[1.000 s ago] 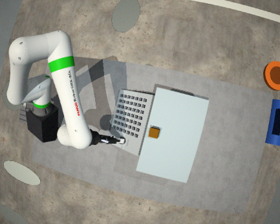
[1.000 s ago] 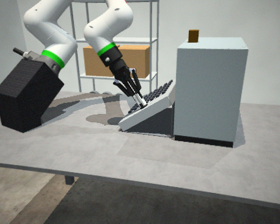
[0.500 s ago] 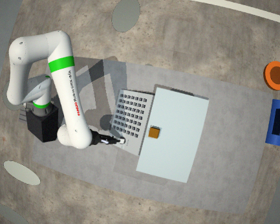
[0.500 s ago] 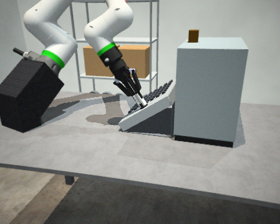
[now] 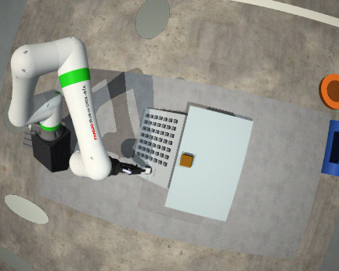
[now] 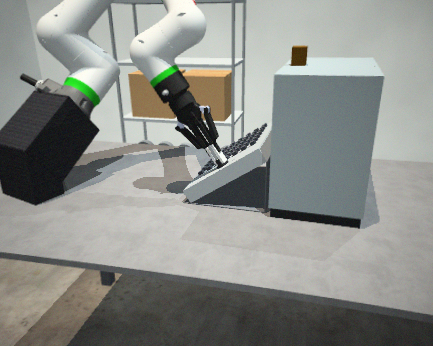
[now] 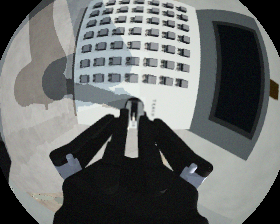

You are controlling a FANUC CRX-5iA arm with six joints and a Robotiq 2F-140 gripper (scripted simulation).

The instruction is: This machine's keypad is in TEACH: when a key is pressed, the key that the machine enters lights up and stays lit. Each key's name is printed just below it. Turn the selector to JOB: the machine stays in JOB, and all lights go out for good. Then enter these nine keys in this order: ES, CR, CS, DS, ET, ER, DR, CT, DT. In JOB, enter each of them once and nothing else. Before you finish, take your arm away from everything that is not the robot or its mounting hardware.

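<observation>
Now: hand 20 mm above the black selector knob, 10 mm to the left of it and 10 mm short of it. The rest, counted from my hand: sloped keypad panel: 110 mm to the left, 70 mm below, 50 mm ahead.
</observation>
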